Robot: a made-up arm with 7 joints. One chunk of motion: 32 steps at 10 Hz.
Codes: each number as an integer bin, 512 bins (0 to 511) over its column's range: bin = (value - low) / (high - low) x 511, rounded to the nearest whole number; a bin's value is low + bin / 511 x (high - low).
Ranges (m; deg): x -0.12..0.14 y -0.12..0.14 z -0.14..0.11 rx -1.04..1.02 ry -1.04..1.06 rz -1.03..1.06
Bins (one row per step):
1: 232 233 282 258 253 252
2: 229 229 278 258 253 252
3: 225 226 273 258 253 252
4: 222 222 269 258 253 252
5: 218 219 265 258 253 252
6: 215 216 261 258 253 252
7: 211 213 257 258 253 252
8: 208 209 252 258 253 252
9: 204 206 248 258 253 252
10: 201 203 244 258 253 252
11: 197 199 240 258 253 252
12: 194 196 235 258 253 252
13: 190 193 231 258 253 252
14: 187 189 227 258 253 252
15: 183 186 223 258 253 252
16: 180 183 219 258 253 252
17: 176 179 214 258 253 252
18: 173 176 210 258 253 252
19: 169 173 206 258 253 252
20: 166 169 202 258 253 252
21: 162 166 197 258 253 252
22: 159 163 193 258 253 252
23: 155 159 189 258 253 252
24: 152 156 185 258 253 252
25: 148 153 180 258 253 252
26: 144 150 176 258 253 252
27: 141 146 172 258 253 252
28: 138 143 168 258 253 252
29: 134 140 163 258 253 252
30: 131 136 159 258 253 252
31: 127 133 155 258 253 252
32: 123 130 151 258 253 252
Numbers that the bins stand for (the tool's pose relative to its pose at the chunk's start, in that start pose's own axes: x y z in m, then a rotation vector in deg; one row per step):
1: -0.0020 -0.0014 -0.0020 0.00 0.00 0.00
2: -0.0035 -0.0035 -0.0040 0.00 0.00 0.00
3: -0.0055 -0.0050 -0.0064 0.00 0.00 0.00
4: -0.0070 -0.0070 -0.0084 0.00 0.00 0.00
5: -0.0091 -0.0086 -0.0104 0.00 0.00 0.00
6: -0.0106 -0.0101 -0.0123 0.00 0.00 0.00
7: -0.0126 -0.0116 -0.0143 0.00 0.00 0.00
8: -0.0142 -0.0137 -0.0167 0.00 0.00 0.00
9: -0.0162 -0.0152 -0.0187 0.00 0.00 0.00
10: -0.0177 -0.0167 -0.0206 0.00 0.00 0.00
11: -0.0198 -0.0187 -0.0226 0.00 0.00 0.00
12: -0.0213 -0.0203 -0.0250 0.00 0.00 0.00
13: -0.0233 -0.0218 -0.0270 0.00 0.00 0.00
14: -0.0249 -0.0238 -0.0289 0.00 0.00 0.00
15: -0.0269 -0.0254 -0.0309 0.00 0.00 0.00
16: -0.0284 -0.0269 -0.0329 0.00 0.00 0.00
17: -0.0305 -0.0289 -0.0353 0.00 0.00 0.00
18: -0.0320 -0.0305 -0.0373 0.00 0.00 0.00
19: -0.0340 -0.0320 -0.0392 0.00 0.00 0.00
20: -0.0355 -0.0340 -0.0412 0.00 0.00 0.00
21: -0.0376 -0.0355 -0.0436 0.00 0.00 0.00
22: -0.0391 -0.0371 -0.0456 0.00 0.00 0.00
23: -0.0411 -0.0391 -0.0475 0.00 0.00 0.00
24: -0.0427 -0.0406 -0.0495 0.00 0.00 0.00
25: -0.0447 -0.0422 -0.0519 0.00 0.00 0.00
26: -0.0467 -0.0437 -0.0539 0.00 0.00 0.00
27: -0.0483 -0.0457 -0.0559 0.00 0.00 0.00
28: -0.0498 -0.0472 -0.0578 0.00 0.00 0.00
29: -0.0518 -0.0488 -0.0603 0.00 0.00 0.00
30: -0.0533 -0.0508 -0.0622 0.00 0.00 0.00
31: -0.0554 -0.0523 -0.0642 0.00 0.00 0.00
32: -0.0574 -0.0539 -0.0661 0.00 0.00 0.00

